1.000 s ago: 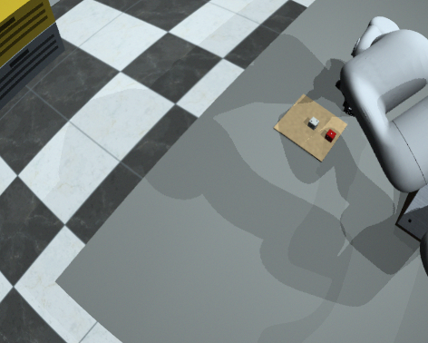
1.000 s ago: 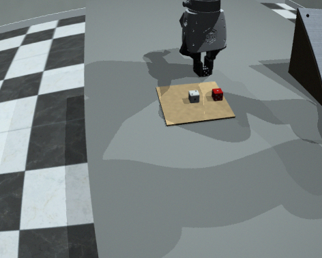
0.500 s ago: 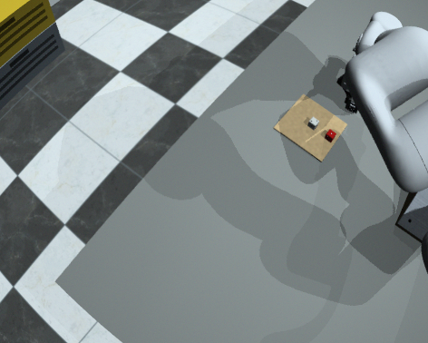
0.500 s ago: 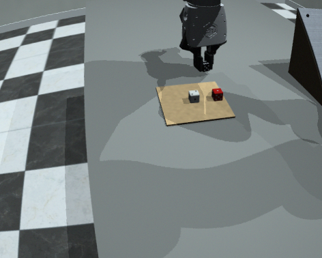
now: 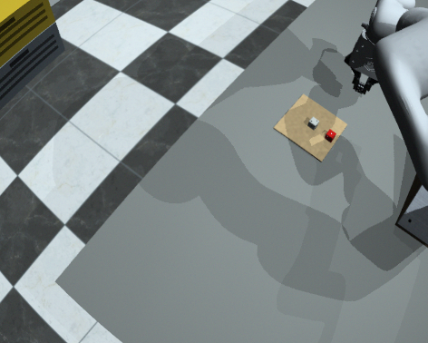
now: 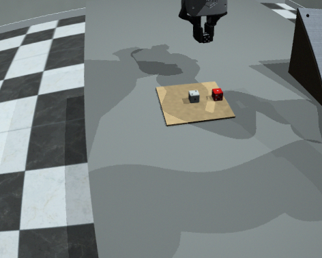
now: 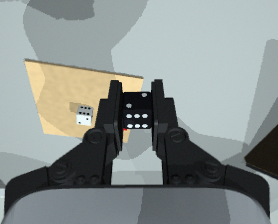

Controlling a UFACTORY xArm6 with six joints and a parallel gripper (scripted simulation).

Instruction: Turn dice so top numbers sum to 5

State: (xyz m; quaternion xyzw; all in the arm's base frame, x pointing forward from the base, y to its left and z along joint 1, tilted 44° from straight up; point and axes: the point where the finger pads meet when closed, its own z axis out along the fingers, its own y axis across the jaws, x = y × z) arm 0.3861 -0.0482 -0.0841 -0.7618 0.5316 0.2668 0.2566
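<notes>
The white die lies 120 mm to the left of my hand, 100 mm below it and 40 mm ahead of it. Also, from my hand: red die: 120 mm to the left, 100 mm below, 10 mm behind; tan mat: 120 mm to the left, 110 mm below, 40 mm ahead; black die: 10 mm to the left, 10 mm below.
</notes>
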